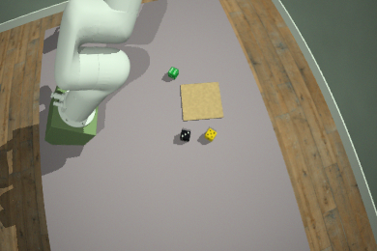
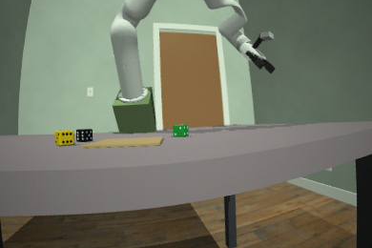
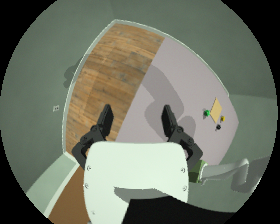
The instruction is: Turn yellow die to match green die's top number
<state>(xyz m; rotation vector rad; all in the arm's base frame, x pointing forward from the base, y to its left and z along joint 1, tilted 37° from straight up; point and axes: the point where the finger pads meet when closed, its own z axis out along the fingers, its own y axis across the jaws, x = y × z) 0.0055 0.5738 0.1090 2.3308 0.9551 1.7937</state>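
Now: the yellow die 620 mm to the right of my hand, 360 mm ahead of it and 230 mm below it. The rest, counted from my hand: green die (380 mm to the right, 230 mm below, 230 mm ahead); black die (620 mm to the right, 270 mm ahead, 230 mm below); mat (490 mm to the right, 330 mm ahead, 240 mm below).
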